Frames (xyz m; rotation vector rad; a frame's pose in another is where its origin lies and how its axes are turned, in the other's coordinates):
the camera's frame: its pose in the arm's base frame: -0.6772 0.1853 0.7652 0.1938 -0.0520 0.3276
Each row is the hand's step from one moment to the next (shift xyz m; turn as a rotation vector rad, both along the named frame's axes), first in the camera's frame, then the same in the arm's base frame.
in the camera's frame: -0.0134 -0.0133 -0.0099 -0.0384 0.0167 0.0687
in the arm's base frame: -0.0082 -0.0146 -0.0132 -0.0431 -0.0101 0.0672
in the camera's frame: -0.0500 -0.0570 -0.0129 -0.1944 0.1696 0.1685
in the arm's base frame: -0.0285 -0.0661 -0.0270 -0.2421 0.0630 0.1798
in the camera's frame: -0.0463 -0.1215 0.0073 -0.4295 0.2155 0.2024
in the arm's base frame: -0.0045 -0.1288 -0.0186 -0.4800 0.0250 0.2021
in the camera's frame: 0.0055 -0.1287 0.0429 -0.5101 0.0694 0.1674
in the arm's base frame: 0.0461 -0.1262 0.0192 -0.5082 -0.1291 0.1347
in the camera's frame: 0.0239 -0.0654 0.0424 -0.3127 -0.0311 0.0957
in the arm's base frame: 0.0430 -0.0616 0.0317 -0.2875 -0.1462 0.0625
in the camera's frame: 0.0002 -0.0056 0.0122 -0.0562 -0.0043 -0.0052
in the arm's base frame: 0.0018 -0.0075 0.0110 -0.0516 -0.0206 -0.0105
